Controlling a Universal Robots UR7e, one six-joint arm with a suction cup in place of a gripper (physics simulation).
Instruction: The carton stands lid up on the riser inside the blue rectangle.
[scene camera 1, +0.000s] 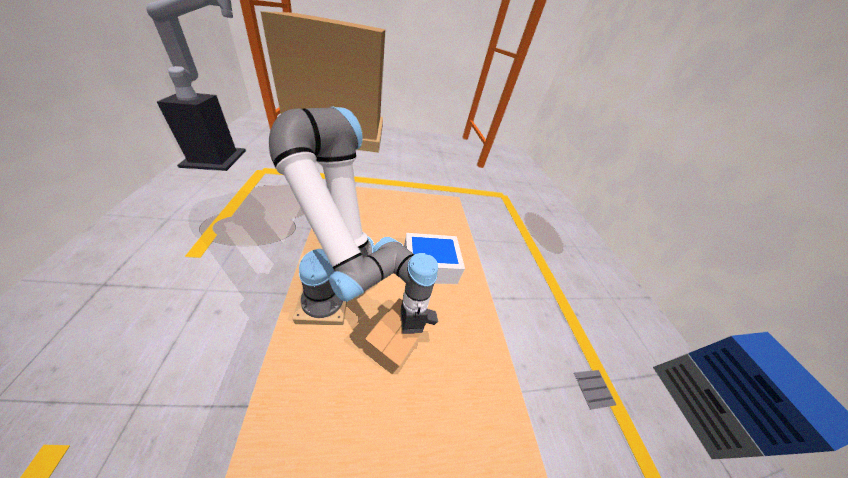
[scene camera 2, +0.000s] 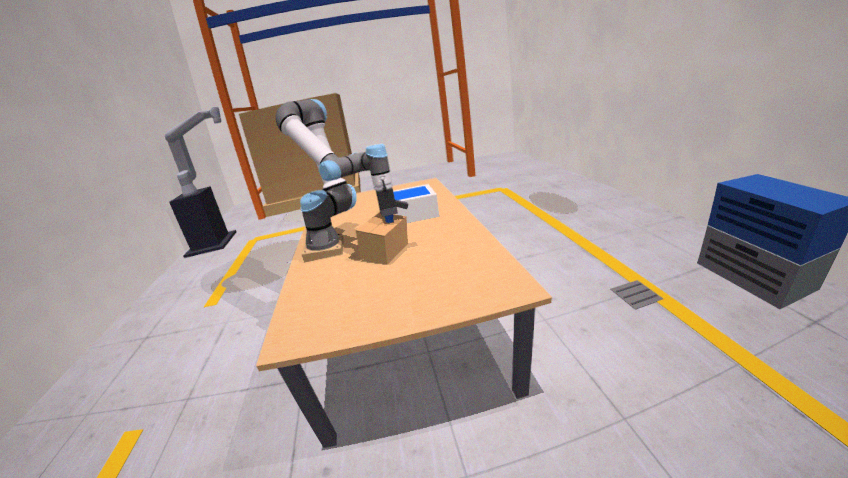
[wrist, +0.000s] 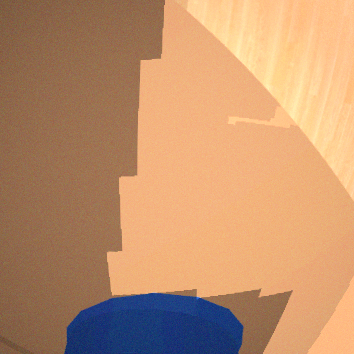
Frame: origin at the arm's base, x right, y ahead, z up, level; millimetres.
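Seen in the pictures: hand, tool point: (scene camera 2: 391, 224) (wrist: 168, 286); arm's base, link origin: (scene camera 1: 322, 299) (scene camera 2: 322, 243).
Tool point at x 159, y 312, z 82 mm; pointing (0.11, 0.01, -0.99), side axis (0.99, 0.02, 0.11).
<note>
Pixels of each thing's middle, then the offset from my tool point to it. "*": a spot on its surface instead. Level surfaces: height alone.
- brown carton, body centre: (wrist: 161, 260) (scene camera 1: 395, 335) (scene camera 2: 383, 237) dz -48, dx +0, dy -42 mm
- wooden table, surface height: dz -120 mm
- lid, surface spot: (wrist: 211, 211) * dz +10, dx +3, dy +28 mm
- white riser, body centre: (scene camera 1: 431, 258) (scene camera 2: 410, 204) dz -60, dx -360, dy +141 mm
- blue rectangle, body centre: (scene camera 1: 434, 249) (scene camera 2: 408, 193) dz +0, dx -360, dy +141 mm
The brown carton (scene camera 1: 388, 345) (scene camera 2: 382, 242) stands lid up on the wooden table (scene camera 1: 385, 415) (scene camera 2: 414, 284), just in front of my arm's base. My suction cup (scene camera 1: 414, 329) (scene camera 2: 389, 218) (wrist: 154, 323) is pressed down on the lid near its far right edge. In the wrist view the lid (wrist: 211, 211) fills the frame, partly in shadow, with a strip of table at the top right. The white riser (scene camera 1: 453, 273) (scene camera 2: 424, 209) with the blue rectangle (scene camera 1: 434, 249) (scene camera 2: 412, 193) on top stands just behind the carton and has nothing on it.
A second grey arm on a black pedestal (scene camera 1: 197, 127) (scene camera 2: 197, 219) stands on the floor at the back left. A brown board (scene camera 1: 322, 64) leans against an orange rack (scene camera 1: 504, 77). A blue and grey cabinet (scene camera 1: 765, 395) (scene camera 2: 771, 231) stands to the right, outside the yellow floor line.
</note>
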